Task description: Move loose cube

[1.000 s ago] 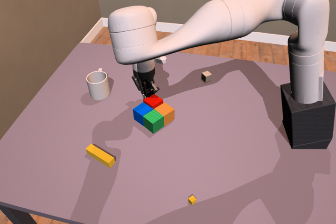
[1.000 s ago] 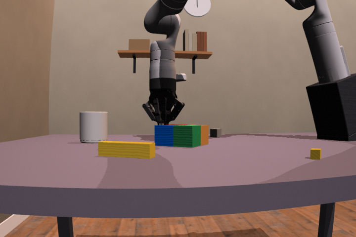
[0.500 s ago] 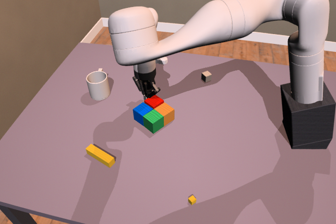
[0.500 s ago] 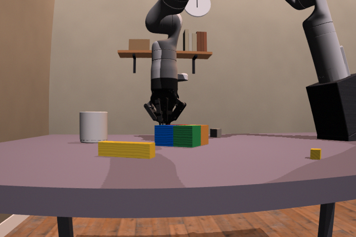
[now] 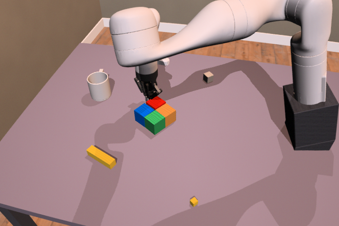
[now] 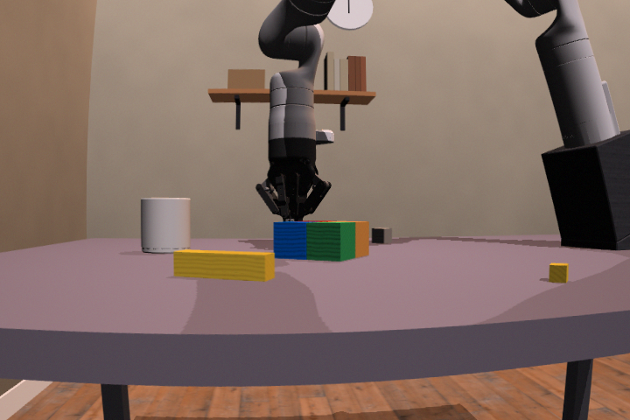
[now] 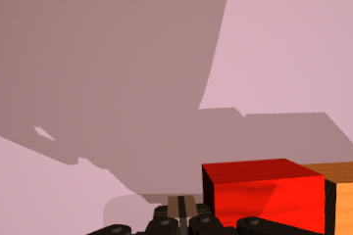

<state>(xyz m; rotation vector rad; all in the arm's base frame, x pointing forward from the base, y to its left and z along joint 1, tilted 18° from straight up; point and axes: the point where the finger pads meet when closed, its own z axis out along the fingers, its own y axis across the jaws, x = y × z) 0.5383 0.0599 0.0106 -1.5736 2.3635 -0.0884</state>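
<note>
Right now the red cube is 4 cm behind my hand, 2 cm to the left of it and 1 cm below it. The rest, counted from my hand: orange cube: 8 cm behind, 4 cm to the left, 1 cm below; then blue cube: 7 cm to the left, 2 cm behind, 1 cm below; then green cube: 9 cm to the left, 7 cm behind, 1 cm below.
</note>
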